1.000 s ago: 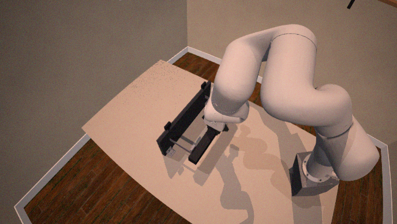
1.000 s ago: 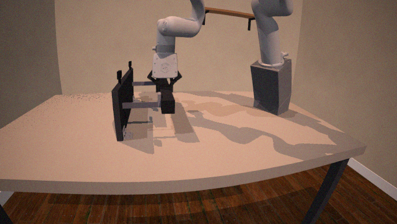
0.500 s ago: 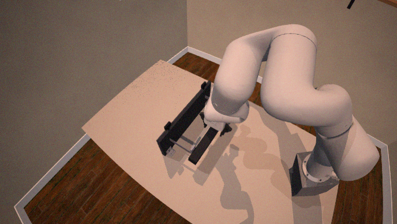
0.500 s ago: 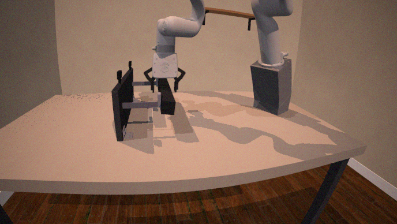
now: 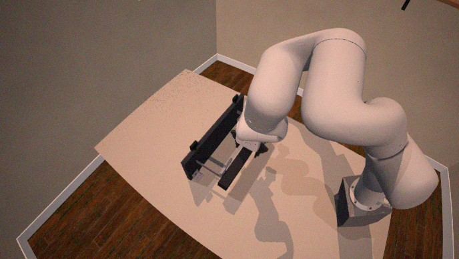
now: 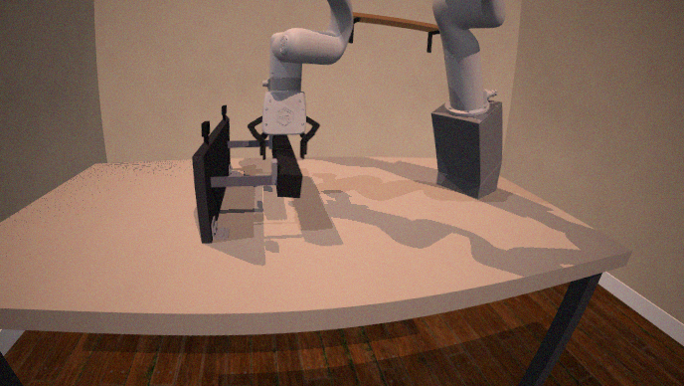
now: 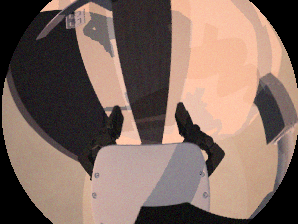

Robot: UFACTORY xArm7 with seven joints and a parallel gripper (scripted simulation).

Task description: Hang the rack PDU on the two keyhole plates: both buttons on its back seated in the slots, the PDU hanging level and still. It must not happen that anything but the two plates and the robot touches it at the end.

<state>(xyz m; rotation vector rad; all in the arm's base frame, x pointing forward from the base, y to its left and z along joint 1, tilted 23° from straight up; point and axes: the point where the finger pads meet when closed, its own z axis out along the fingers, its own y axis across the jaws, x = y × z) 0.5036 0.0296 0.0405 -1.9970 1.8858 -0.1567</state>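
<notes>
Now: the rack PDU 20 mm ahead of my hand and 10 mm below it. From my hand the other things lie so: black upright panel 160 mm ahead, 20 mm to the left, 20 mm below.
</notes>
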